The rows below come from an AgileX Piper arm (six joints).
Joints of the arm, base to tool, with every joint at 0 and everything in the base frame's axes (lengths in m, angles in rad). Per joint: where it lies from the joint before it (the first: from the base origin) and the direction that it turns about. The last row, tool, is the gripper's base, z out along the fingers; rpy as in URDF.
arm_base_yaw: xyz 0 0 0.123 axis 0 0 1
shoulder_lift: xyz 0 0 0 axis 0 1 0
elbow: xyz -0.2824 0 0.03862 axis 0 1 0
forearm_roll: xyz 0.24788 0 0.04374 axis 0.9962 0 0.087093
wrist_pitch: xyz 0 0 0 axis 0 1 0
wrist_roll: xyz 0.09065 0 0.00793 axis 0.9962 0 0.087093
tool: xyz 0 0 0 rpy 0 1.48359 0
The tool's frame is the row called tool.
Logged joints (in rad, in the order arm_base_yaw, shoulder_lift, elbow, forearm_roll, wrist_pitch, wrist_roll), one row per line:
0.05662 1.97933 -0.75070 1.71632 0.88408 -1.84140
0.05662 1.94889 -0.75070 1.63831 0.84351 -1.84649
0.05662 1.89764 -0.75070 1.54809 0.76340 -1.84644
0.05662 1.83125 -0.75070 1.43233 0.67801 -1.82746
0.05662 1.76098 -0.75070 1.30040 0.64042 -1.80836
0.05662 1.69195 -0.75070 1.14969 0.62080 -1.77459
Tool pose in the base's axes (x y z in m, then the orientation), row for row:
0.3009 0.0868 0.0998 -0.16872 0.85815 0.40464 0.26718
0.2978 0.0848 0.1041 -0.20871 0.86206 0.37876 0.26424
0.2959 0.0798 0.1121 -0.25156 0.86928 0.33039 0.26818
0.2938 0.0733 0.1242 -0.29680 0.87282 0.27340 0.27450
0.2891 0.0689 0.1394 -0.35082 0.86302 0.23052 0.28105
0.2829 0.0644 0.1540 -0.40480 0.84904 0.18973 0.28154
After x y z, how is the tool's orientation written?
As a quaternion, x y z w.
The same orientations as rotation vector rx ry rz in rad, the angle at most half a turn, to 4 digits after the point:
-0.4553 2.3159 1.0920
-0.5641 2.3300 1.0237
-0.6786 2.3448 0.8912
-0.7980 2.3468 0.7351
-0.9401 2.3127 0.6178
-1.0845 2.2747 0.5083

